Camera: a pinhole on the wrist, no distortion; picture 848 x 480 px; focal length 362.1 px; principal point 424.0 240.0 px. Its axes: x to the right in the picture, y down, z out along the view. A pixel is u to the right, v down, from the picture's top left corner.
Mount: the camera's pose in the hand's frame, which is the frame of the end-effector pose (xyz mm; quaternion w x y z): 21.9 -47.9 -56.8 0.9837 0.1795 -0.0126 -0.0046
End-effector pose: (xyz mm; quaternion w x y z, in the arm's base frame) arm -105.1 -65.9 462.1 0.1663 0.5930 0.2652 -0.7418
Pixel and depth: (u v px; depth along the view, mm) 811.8 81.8 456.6
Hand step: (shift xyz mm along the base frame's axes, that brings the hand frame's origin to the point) -592.2 173.5 -354.4
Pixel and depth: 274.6 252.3 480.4
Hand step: -378.1 -84.9 283.4
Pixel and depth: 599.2 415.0 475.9
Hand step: -436.1 -261.1 -158.0
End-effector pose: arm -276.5 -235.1 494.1 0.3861 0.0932 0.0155 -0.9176
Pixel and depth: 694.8 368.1 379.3
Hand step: -301.4 -202.1 288.8
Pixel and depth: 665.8 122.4 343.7
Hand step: -399.0 0.4 170.1
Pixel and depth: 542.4 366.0 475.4
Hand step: -229.7 -117.7 408.8
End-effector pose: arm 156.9 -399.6 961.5 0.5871 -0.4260 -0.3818 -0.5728
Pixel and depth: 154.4 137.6 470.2
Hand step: -337.6 432.2 -185.1
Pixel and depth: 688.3 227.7 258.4
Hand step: -131.5 106.7 264.3
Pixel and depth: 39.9 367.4 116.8
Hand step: -51.8 97.4 -73.0
